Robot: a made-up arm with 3 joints. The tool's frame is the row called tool. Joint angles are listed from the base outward.
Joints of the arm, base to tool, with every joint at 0 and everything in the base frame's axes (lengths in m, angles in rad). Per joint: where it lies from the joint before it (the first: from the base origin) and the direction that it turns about. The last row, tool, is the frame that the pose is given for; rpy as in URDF.
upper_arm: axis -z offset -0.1 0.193 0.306
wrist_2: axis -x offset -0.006 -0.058 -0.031
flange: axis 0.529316 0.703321 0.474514 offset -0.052 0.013 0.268
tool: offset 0.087 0.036 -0.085 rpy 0 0 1.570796
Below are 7 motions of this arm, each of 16 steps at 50 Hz.
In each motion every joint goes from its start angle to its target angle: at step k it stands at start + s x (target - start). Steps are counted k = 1, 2, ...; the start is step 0. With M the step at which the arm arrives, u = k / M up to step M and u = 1 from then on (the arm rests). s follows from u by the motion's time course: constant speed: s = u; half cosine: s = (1 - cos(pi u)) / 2; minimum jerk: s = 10 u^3 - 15 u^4 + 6 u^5.
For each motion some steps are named. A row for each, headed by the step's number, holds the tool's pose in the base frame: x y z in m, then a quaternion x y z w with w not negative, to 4 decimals.
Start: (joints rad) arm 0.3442 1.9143 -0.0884
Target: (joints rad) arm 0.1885 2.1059 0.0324
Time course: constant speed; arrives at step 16
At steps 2, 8, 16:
2: -0.0353 0.2773 0.1683 -0.5106 0.6611 0.3300 0.4397
8: -0.0466 0.2706 0.1545 -0.5234 0.6674 0.3253 0.4181
16: -0.0605 0.2586 0.1378 -0.5416 0.6740 0.3155 0.3910

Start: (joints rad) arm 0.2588 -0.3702 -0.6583
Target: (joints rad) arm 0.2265 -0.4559 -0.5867
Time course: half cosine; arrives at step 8
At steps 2, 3, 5, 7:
2: -0.0783 0.0335 0.4849 -0.1420 -0.1287 0.4381 0.8783
3: -0.0781 0.0321 0.4829 -0.1319 -0.1340 0.4426 0.8768
5: -0.0775 0.0289 0.4784 -0.1081 -0.1466 0.4532 0.8726
7: -0.0771 0.0267 0.4752 -0.0913 -0.1554 0.4606 0.8691

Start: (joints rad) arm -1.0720 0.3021 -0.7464
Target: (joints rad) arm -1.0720 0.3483 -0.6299
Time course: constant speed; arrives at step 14
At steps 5, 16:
5: -0.0752 0.2501 0.5005 -0.3846 -0.1762 0.8395 0.3410
16: -0.0843 0.2536 0.4899 -0.3754 -0.1521 0.8535 0.3278

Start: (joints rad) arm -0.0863 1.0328 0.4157
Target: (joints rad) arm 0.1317 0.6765 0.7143
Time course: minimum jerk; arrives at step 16
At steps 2, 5, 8, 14, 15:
2: -0.1196 0.3261 0.2942 -0.1632 0.3901 0.6763 0.6032
5: -0.1197 0.3272 0.3027 -0.1134 0.3793 0.6791 0.6181
8: -0.1200 0.3293 0.3204 -0.0176 0.3516 0.6817 0.6414
14: -0.1206 0.3310 0.3502 0.1216 0.2939 0.6795 0.6612
15: -0.1207 0.3310 0.3511 0.1254 0.2920 0.6793 0.6615

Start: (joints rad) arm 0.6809 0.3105 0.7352
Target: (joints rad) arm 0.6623 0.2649 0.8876
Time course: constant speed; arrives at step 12
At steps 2, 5, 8, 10, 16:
2: -0.0737 0.2950 0.4170 0.2801 0.0741 0.5307 0.7965
5: -0.0768 0.2981 0.4196 0.2982 0.0661 0.5372 0.7862
8: -0.0801 0.3011 0.4225 0.3161 0.0582 0.5435 0.7754
10: -0.0823 0.3031 0.4245 0.3279 0.0530 0.5476 0.7680
16: -0.0845 0.3050 0.4266 0.3397 0.0479 0.5516 0.7603

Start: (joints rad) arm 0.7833 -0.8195 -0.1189
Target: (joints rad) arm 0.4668 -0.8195 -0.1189
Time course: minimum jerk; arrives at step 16
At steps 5, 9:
5: -0.1845 0.0413 0.4321 0.1264 -0.3475 0.3416 0.8640
9: -0.1628 0.0311 0.4321 0.1501 -0.3380 0.4003 0.8384

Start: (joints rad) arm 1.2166 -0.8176 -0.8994
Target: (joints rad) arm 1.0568 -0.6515 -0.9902
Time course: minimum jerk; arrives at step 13
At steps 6, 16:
6: -0.3047 0.0328 0.4463 -0.1915 -0.1458 -0.1162 0.9636
16: -0.2798 0.0210 0.4664 -0.2254 -0.1040 -0.0777 0.9656

